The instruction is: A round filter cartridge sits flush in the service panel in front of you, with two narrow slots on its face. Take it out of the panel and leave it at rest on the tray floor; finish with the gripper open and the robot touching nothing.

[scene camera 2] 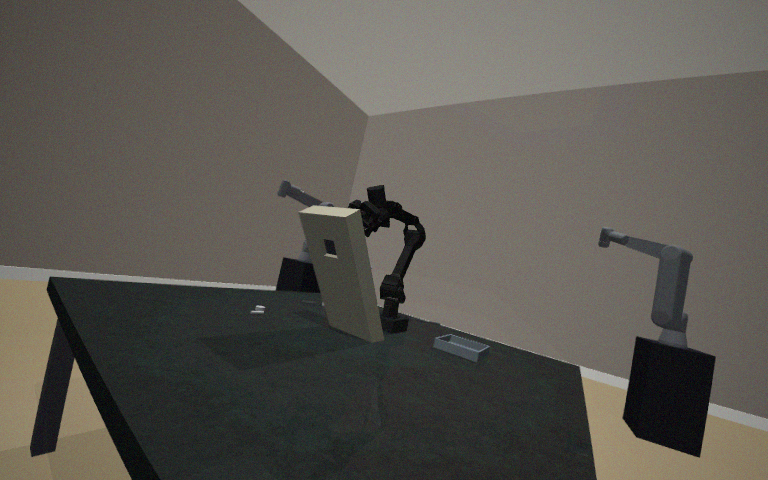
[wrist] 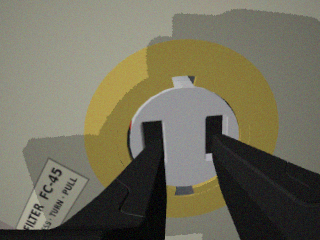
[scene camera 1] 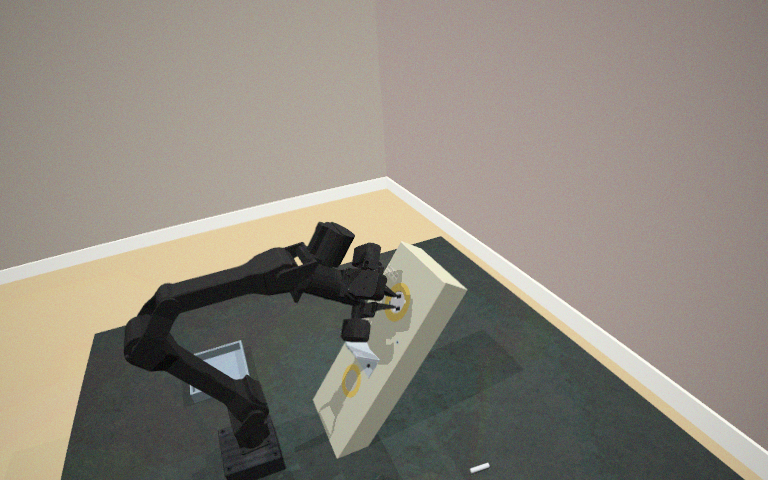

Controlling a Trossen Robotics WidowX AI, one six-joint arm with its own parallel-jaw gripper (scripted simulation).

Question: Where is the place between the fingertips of the gripper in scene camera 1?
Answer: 395,301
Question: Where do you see a cream service panel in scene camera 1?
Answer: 352,408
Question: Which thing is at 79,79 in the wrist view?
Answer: A cream service panel.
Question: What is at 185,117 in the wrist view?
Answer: A round filter cartridge.
